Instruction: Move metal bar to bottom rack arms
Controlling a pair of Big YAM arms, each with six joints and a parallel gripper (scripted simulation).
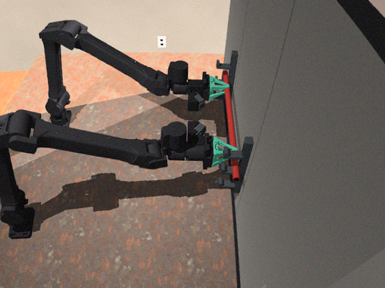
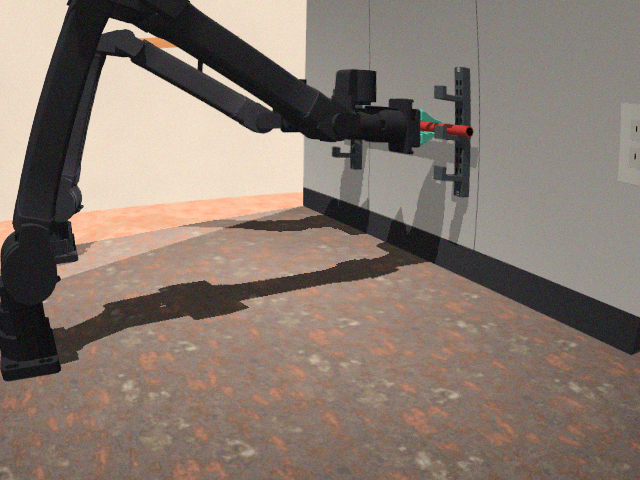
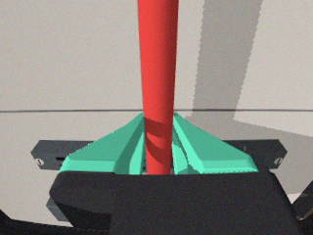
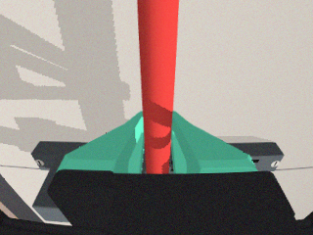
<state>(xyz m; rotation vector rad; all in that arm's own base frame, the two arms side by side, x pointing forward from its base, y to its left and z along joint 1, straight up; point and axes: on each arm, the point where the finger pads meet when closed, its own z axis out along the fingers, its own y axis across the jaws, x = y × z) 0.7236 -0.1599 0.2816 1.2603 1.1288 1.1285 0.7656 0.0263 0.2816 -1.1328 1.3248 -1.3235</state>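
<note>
My right hand is 15 cm to the right of the red metal bar. Also, from my right hand: grey wall (18 cm ahead, 11 cm to the left, 17 cm above); dark baseboard (3 cm ahead, 11 cm to the left, 25 cm below).
The red metal bar is 15 cm to the right of my left hand. Also, from my left hand: grey wall 19 cm to the right, 19 cm ahead, 17 cm above; dark baseboard 25 cm below, 19 cm to the right, 4 cm ahead.
</note>
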